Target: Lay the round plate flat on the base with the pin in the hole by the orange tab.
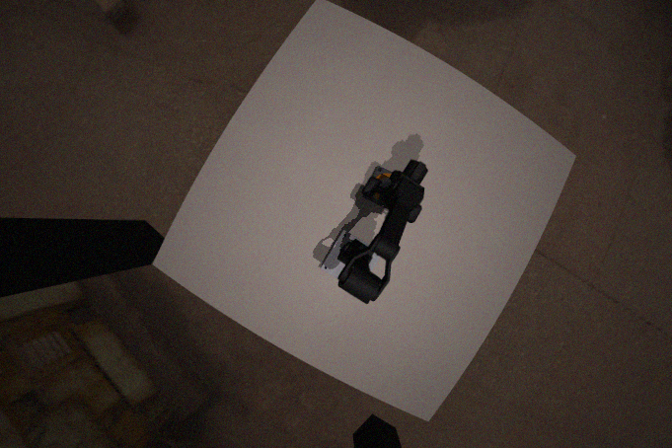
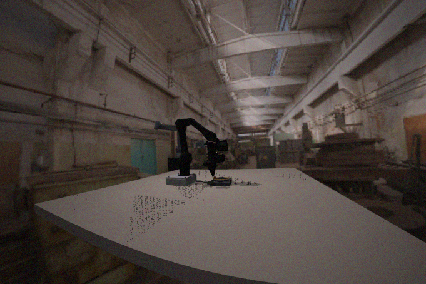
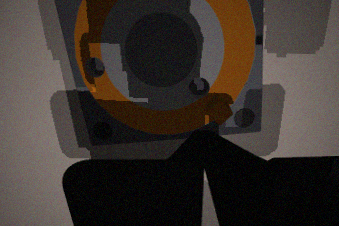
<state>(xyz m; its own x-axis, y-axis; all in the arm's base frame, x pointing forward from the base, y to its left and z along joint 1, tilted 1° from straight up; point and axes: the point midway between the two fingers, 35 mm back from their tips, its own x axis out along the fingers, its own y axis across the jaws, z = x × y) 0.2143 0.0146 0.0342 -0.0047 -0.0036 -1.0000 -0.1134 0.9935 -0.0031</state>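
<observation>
The plate is 3 cm ahead of my gripper tip, 1 cm to the left of it and 2 cm below it. Also, from my gripper tip: base 4 cm ahead, 3 cm to the left, 3 cm below.
</observation>
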